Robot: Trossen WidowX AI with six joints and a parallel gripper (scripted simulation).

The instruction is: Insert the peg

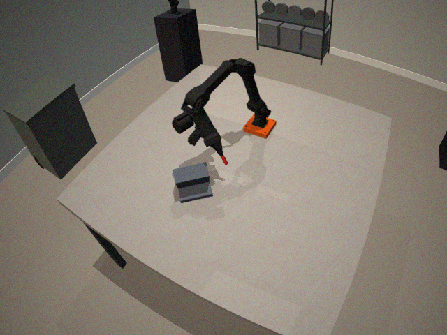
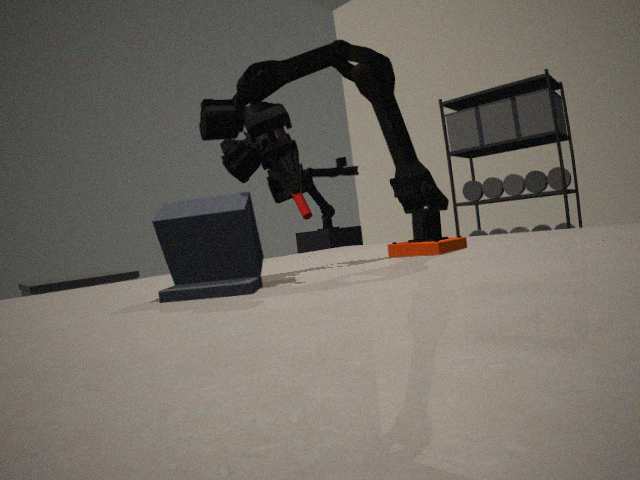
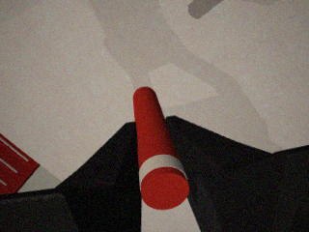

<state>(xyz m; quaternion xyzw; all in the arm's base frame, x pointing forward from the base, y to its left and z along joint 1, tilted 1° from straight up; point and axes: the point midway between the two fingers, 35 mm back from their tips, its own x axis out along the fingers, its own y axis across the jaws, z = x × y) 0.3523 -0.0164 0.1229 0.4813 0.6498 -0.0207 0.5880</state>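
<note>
The grey sloped panel lies 110 mm ahead of my gripper tip, 80 mm to the right of it and 50 mm below it. The rest, counted from my gripper tip: round red peg: 10 mm to the right, 10 mm above.
</note>
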